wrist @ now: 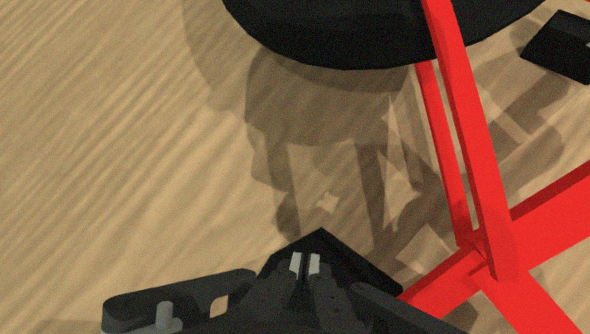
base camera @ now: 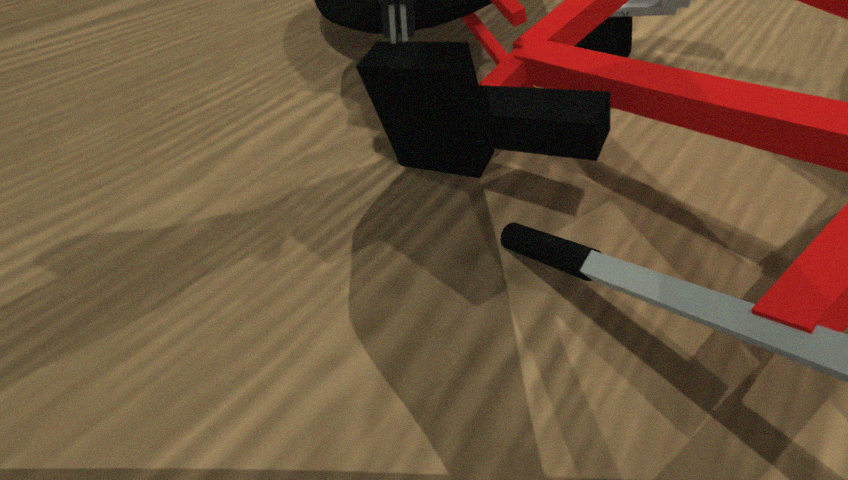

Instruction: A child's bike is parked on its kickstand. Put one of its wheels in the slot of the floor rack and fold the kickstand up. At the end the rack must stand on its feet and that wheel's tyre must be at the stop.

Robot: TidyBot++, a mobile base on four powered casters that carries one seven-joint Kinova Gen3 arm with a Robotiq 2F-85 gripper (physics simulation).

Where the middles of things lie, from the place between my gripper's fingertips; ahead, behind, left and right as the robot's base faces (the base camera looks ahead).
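Scene:
Rear wheel [wrist: 339, 42]: my hand 350 mm short of it, 30 mm to the left of it, 20 mm above it.

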